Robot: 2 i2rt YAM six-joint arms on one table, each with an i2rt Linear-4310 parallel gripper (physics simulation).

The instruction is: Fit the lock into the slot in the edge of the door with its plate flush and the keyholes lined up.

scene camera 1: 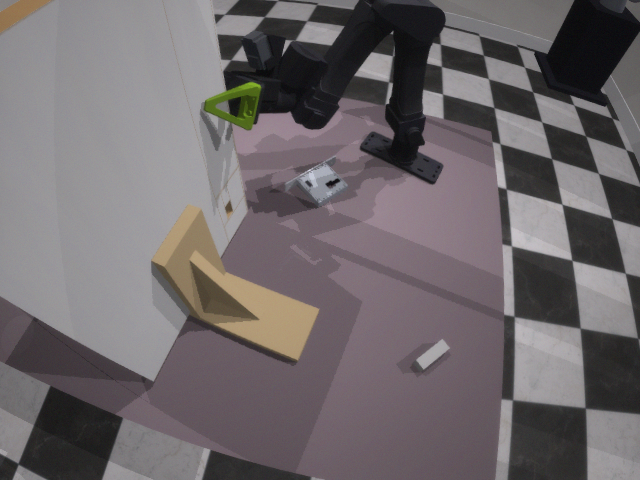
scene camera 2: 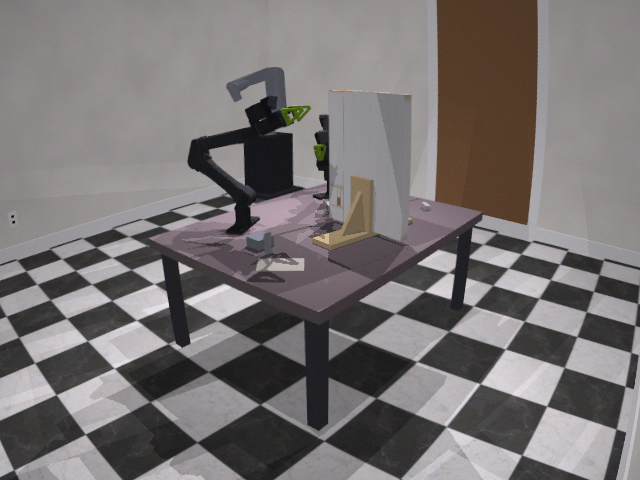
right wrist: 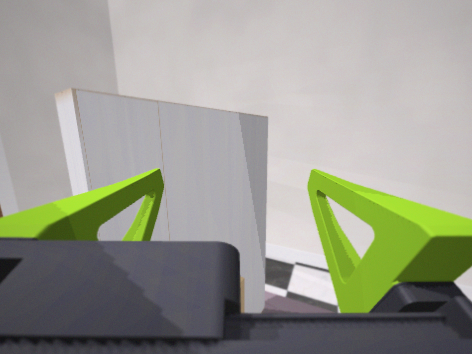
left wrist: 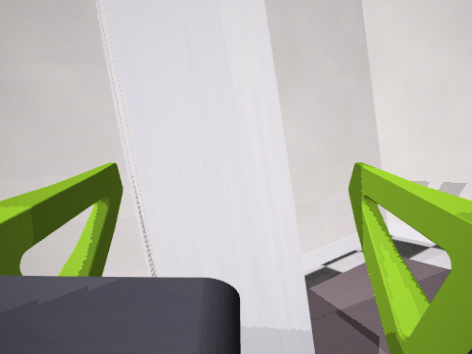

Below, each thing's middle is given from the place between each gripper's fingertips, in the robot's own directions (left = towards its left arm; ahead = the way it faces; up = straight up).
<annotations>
The white door (scene camera 1: 112,142) lies 20 cm below my right hand, 18 cm ahead of it and 13 cm to the left of it. The rest, counted from my right hand: lock (scene camera 1: 314,183) 47 cm below, 30 cm to the left, 12 cm behind; tan wooden bracket (scene camera 1: 188,259) 38 cm below, 18 cm ahead, 13 cm to the left.
Right now my left hand is 15 cm short of the white door, 1 cm to the left of it and 5 cm above it. Round my left hand: lock 16 cm behind, 17 cm to the left, 32 cm below; tan wooden bracket 15 cm ahead, 1 cm to the right, 23 cm below.
</annotations>
